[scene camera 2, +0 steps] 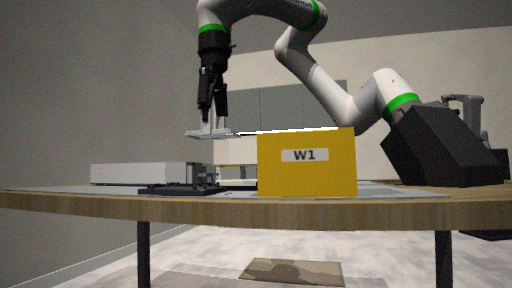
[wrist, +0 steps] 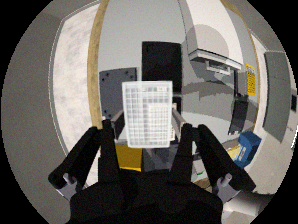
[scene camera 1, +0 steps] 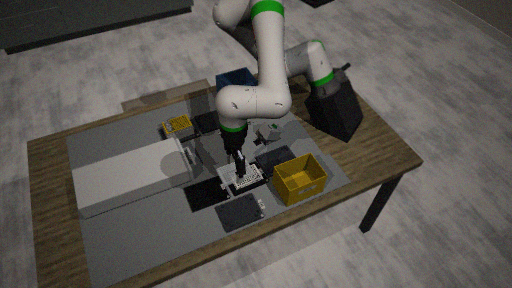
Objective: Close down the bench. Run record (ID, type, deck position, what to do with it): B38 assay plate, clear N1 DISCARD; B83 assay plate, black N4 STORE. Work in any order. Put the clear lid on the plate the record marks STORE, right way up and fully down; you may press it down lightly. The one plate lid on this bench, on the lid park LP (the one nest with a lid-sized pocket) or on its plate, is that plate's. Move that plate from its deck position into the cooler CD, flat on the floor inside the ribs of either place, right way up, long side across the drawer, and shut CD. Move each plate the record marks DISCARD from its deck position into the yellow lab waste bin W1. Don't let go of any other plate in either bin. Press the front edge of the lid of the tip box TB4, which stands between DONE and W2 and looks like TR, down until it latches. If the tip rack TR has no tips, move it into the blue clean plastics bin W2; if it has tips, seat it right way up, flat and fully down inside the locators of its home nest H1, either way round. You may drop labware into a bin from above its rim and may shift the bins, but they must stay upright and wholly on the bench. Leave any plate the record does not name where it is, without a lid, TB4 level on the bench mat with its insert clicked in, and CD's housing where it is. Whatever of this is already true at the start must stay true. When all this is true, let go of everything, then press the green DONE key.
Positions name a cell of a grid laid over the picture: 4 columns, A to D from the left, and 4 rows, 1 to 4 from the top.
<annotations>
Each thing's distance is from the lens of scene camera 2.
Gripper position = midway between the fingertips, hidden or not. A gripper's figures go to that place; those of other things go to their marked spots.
my gripper (scene camera 2: B2): 67 cm
cooler CD (scene camera 2: B3): 91 cm
</annotations>
